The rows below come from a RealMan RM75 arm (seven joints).
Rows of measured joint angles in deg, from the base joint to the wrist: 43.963 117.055 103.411 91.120 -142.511 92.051 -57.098; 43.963 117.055 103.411 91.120 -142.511 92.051 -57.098; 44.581 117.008 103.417 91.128 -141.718 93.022 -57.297; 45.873 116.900 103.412 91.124 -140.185 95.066 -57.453; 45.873 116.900 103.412 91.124 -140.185 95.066 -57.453; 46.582 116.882 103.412 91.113 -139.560 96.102 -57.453; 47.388 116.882 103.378 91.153 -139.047 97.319 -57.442; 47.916 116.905 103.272 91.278 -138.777 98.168 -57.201; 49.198 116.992 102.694 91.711 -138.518 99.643 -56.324; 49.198 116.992 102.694 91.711 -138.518 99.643 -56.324; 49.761 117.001 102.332 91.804 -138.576 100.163 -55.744; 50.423 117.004 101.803 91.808 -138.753 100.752 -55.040; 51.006 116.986 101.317 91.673 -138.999 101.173 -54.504; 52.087 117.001 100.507 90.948 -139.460 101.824 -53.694; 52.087 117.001 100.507 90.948 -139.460 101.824 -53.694; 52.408 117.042 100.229 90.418 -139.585 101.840 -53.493
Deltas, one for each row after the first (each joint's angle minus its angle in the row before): 0.000 0.000 0.000 0.000 0.000 0.000 0.000; 0.618 -0.047 0.006 0.008 0.793 0.971 -0.199; 1.292 -0.108 -0.005 -0.004 1.533 2.044 -0.156; 0.000 0.000 0.000 0.000 0.000 0.000 0.000; 0.709 -0.018 0.000 -0.011 0.625 1.036 0.000; 0.806 0.000 -0.034 0.040 0.513 1.217 0.011; 0.528 0.023 -0.106 0.125 0.270 0.849 0.241; 1.282 0.087 -0.578 0.433 0.259 1.475 0.877; 0.000 0.000 0.000 0.000 0.000 0.000 0.000; 0.563 0.009 -0.362 0.093 -0.058 0.520 0.580; 0.662 0.003 -0.529 0.004 -0.177 0.589 0.704; 0.583 -0.018 -0.486 -0.135 -0.246 0.421 0.536; 1.081 0.015 -0.810 -0.725 -0.461 0.651 0.810; 0.000 0.000 0.000 0.000 0.000 0.000 0.000; 0.321 0.041 -0.278 -0.530 -0.125 0.016 0.201
